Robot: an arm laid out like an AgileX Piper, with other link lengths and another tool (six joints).
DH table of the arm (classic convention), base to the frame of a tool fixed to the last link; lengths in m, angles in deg. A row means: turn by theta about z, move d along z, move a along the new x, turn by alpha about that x. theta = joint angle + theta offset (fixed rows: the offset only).
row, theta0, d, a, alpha
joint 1, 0, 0.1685, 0, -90
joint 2, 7.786, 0, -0.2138, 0
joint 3, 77.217, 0, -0.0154, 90
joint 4, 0, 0.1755, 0, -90
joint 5, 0, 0, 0, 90
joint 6, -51.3, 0.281, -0.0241, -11.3
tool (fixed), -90, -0.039, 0, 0
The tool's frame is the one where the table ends.
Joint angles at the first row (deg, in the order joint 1, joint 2, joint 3, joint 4, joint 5, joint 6):
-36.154 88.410 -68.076 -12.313 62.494 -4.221
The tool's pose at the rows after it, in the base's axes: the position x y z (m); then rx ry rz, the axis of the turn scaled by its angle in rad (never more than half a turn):
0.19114 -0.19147 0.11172 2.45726 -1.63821 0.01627
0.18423 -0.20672 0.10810 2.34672 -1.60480 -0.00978
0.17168 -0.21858 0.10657 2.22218 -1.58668 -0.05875
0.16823 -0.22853 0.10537 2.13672 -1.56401 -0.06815
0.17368 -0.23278 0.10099 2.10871 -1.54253 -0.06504
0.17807 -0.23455 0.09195 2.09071 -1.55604 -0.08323
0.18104 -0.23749 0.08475 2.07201 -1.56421 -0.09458
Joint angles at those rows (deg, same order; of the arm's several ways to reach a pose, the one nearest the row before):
-33.344 90.708 -68.078 -19.017 63.329 1.727
-30.656 93.518 -68.078 -26.669 64.048 8.615
-28.169 96.316 -68.076 -33.499 67.050 15.568
-26.288 99.141 -68.212 -38.465 68.414 20.926
-24.906 101.915 -68.986 -40.729 68.401 23.791
-24.550 105.234 -70.538 -40.989 68.401 25.751
-24.427 107.976 -71.792 -41.552 68.299 27.405

